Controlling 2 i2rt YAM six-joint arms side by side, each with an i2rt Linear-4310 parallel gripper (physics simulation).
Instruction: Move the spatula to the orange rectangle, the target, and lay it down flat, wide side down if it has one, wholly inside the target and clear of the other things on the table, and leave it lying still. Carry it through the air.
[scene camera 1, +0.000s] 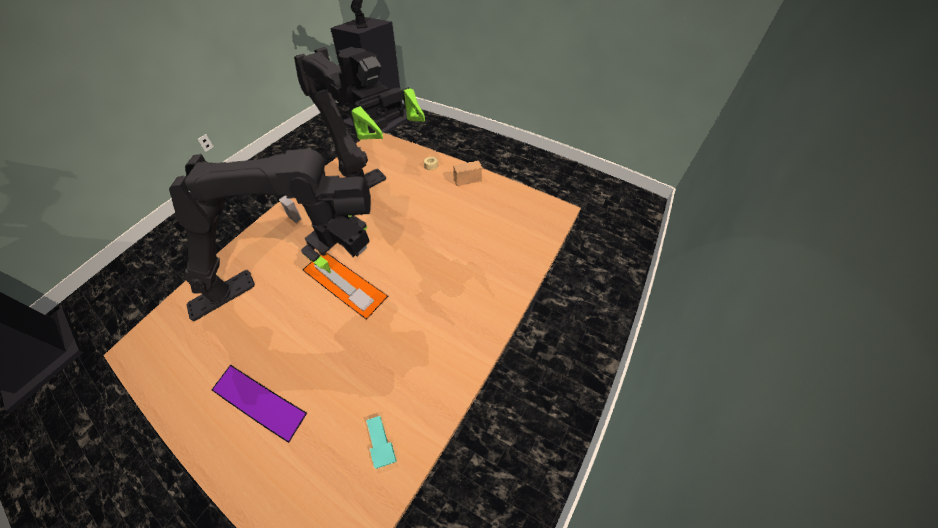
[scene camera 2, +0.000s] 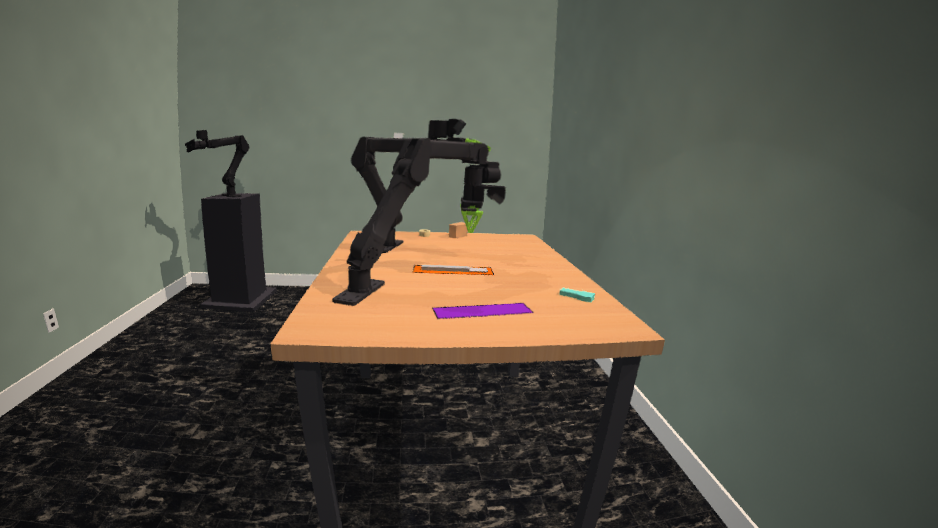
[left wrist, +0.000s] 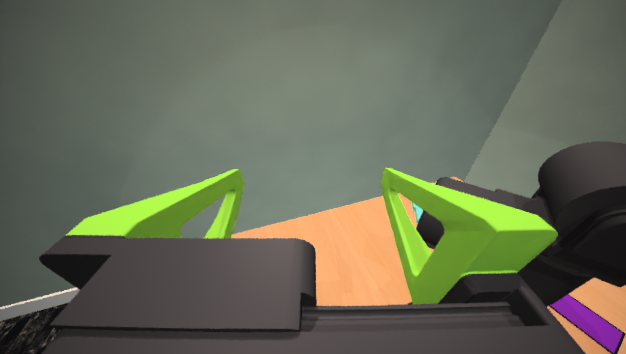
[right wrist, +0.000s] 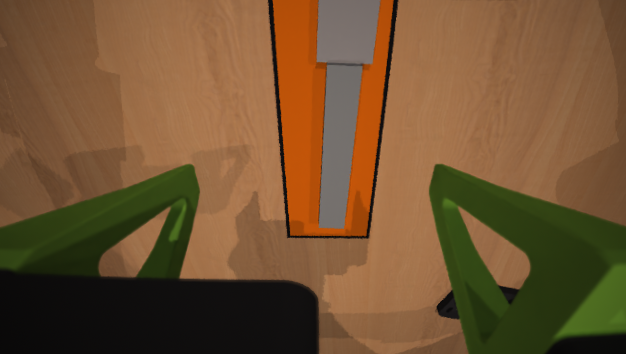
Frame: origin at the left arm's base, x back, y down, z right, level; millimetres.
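Seen in the pictures: left gripper, between the fingertips: (scene camera 1: 403, 126) (scene camera 2: 488, 148) (left wrist: 312, 176); right gripper, between the fingertips: (scene camera 1: 343, 257) (scene camera 2: 469, 229) (right wrist: 314, 177); left arm's base, origin of its link: (scene camera 2: 387, 246); right arm's base, origin of its link: (scene camera 1: 221, 295) (scene camera 2: 360, 292).
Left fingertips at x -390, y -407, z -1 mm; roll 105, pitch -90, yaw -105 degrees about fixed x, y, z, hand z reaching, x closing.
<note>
Pixels of each thing's middle, then the offset from my left fingertips to it. "spot": a spot on its surface instead.
- grey spatula, middle of its body: (right wrist: 339, 124) (scene camera 1: 341, 283) (scene camera 2: 454, 268) dy +400, dx +54, dz +231 mm
- purple rectangle, a spot on its surface: (scene camera 2: 482, 310) (scene camera 1: 255, 401) spot: dy +406, dx -99, dz +555 mm
- teal paddle-shaped object, middle of its body: (scene camera 1: 379, 441) (scene camera 2: 576, 294) (left wrist: 420, 212) dy +400, dx -347, dz +362 mm
- pale ring, middle of its body: (scene camera 1: 431, 163) (scene camera 2: 424, 233) dy +395, dx +316, dz -262 mm
- tan block, middle of its body: (scene camera 1: 467, 173) (scene camera 2: 458, 230) dy +377, dx +170, dz -313 mm
- small grey item, middle of its body: (scene camera 1: 290, 209) dy +369, dx +398, dz +238 mm
The grey spatula (scene camera 1: 341, 283) (scene camera 2: 446, 267) (right wrist: 340, 150) lies flat, its long narrow handle and wide blade along the orange rectangle (scene camera 1: 379, 297) (scene camera 2: 418, 269) (right wrist: 300, 150). In scene camera 1 its whole outline shows inside the border, except where a green finger covers the handle end. In the right wrist view the handle end is inside the border. My right gripper (scene camera 2: 471, 229) (right wrist: 314, 177) is open and empty, pointing down above the table, with its fingers apart from the spatula. My left gripper (scene camera 1: 399, 127) (left wrist: 312, 176) is open and empty, raised at the back.
A purple rectangle (scene camera 1: 259, 403) (scene camera 2: 482, 310) (left wrist: 587, 322) and a teal paddle-shaped object (scene camera 1: 379, 442) (scene camera 2: 577, 294) lie toward the front. A pale ring (scene camera 1: 430, 167) (scene camera 2: 424, 232) and a tan block (scene camera 1: 467, 173) (scene camera 2: 457, 230) stand at the back. A small grey item (scene camera 1: 290, 209) is near the arms' side.
</note>
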